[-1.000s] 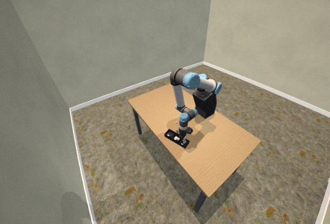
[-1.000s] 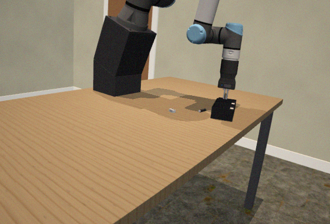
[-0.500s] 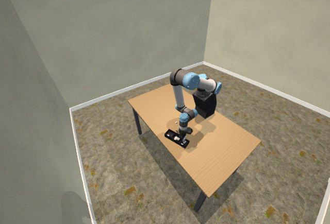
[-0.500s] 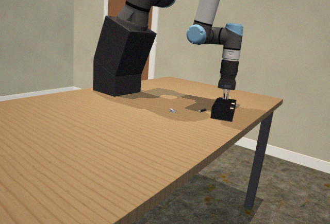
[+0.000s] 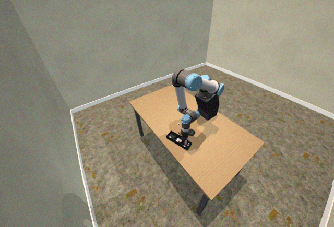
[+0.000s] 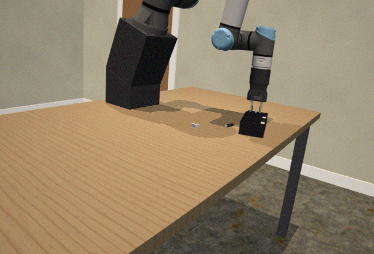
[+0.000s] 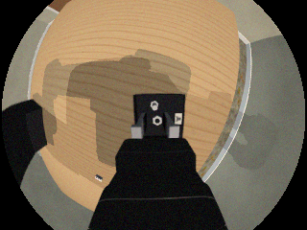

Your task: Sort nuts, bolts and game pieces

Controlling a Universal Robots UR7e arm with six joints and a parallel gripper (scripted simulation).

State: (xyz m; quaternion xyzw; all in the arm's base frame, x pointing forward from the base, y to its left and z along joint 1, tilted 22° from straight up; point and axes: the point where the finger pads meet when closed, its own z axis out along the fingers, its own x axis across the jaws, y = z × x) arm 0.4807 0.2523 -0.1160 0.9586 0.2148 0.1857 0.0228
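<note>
Now: hand 10 mm past the bolt, 20 mm to the right of it and 30 mm above it. Also, from my hand: small ring-shaped piece (10 mm ahead, 30 mm below); white speckled piece (40 mm ahead, 80 mm to the right, 30 mm below); black bin (40 mm ahead, 70 mm to the right, 20 mm below).
</note>
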